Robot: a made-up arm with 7 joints. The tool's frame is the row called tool.
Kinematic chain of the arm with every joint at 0, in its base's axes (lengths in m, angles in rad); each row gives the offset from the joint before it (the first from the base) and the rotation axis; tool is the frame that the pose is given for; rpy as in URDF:
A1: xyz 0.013 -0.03 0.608 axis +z
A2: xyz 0.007 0.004 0.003 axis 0 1 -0.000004
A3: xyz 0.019 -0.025 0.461 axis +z
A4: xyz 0.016 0.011 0.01 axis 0 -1 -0.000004
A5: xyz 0.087 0.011 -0.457 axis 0 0.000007 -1
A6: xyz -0.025 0.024 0.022 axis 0 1 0.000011
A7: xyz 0.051 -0.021 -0.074 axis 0 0.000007 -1
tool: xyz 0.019 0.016 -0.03 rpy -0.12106 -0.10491 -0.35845
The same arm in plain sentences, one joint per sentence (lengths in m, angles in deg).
The arm has seven revolute joints in a row. What follows holds with every joint at zero, and every direction is one of the base frame's.
Joint 1 is mounted 0.013 m along +x and 0.03 m along -y and 0.608 m along +z from the base frame's origin and turns about +z.
Joint 2 is mounted 0.007 m along +x and 0.004 m along +y and 0.003 m along +z from joint 1 and turns about +y.
Joint 3 is mounted 0.019 m along +x and 0.025 m along -y and 0.461 m along +z from joint 2 and turns about +z.
Joint 4 is mounted 0.016 m along +x and 0.011 m along +y and 0.01 m along +z from joint 3 and turns about -y.
Joint 5 is mounted 0.087 m along +x and 0.011 m along +y and 0.457 m along -z from joint 4 and turns about -z.
Joint 6 is mounted 0.025 m along -x and 0.024 m along +y and 0.022 m along +z from joint 5 and turns about +y.
Joint 7 is mounted 0.051 m along +x and 0.021 m along -y and 0.074 m along -z from joint 6 and turns about -z.
The tool frame, which is the frame that the pose is given for, is mounted 0.019 m along +x and 0.016 m along +y and 0.03 m along -z from joint 7; its axes are the base frame's turned by roll -6.94, pitch -6.01 and yaw -20.54 deg (as in URDF: about the fixed x, then y, then z).

